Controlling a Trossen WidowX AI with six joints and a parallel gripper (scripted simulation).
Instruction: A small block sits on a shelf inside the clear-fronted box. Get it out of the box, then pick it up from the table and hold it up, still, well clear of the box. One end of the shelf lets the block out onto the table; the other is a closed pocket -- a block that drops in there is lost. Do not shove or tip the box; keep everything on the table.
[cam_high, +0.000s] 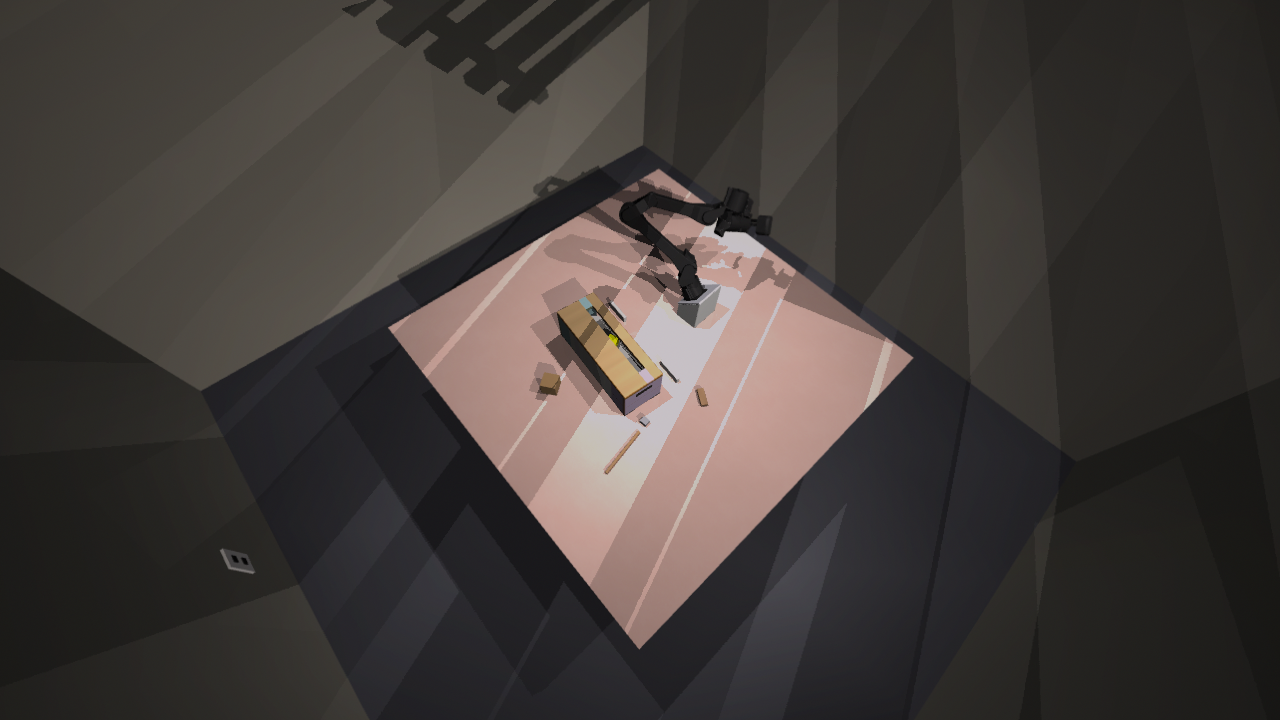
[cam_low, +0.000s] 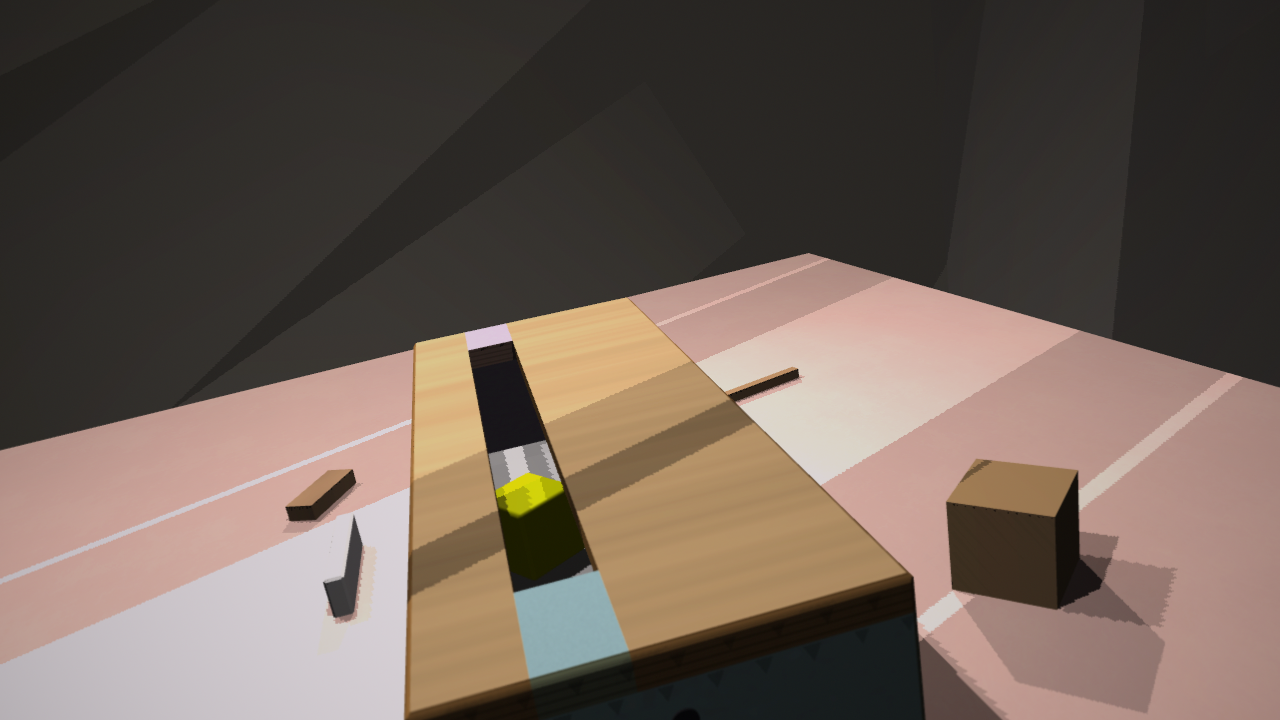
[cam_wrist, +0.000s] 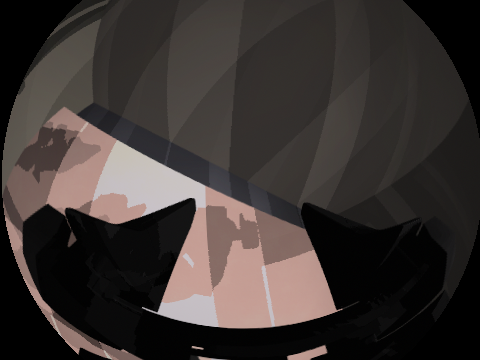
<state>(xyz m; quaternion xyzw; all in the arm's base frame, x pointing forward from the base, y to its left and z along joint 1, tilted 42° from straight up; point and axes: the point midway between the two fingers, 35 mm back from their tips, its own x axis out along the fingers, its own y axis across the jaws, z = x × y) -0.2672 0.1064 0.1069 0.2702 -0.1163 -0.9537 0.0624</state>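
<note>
My gripper tip is 620 mm short of the wooden-topped box, 70 mm to the left of it and 160 mm above it. Round my gripper tip: grey piece 740 mm ahead, 150 mm to the left, 220 mm below; then yellow block 630 mm ahead, 90 mm to the right, 140 mm below; then brown cube 860 mm ahead, 150 mm to the right, 200 mm below.
</note>
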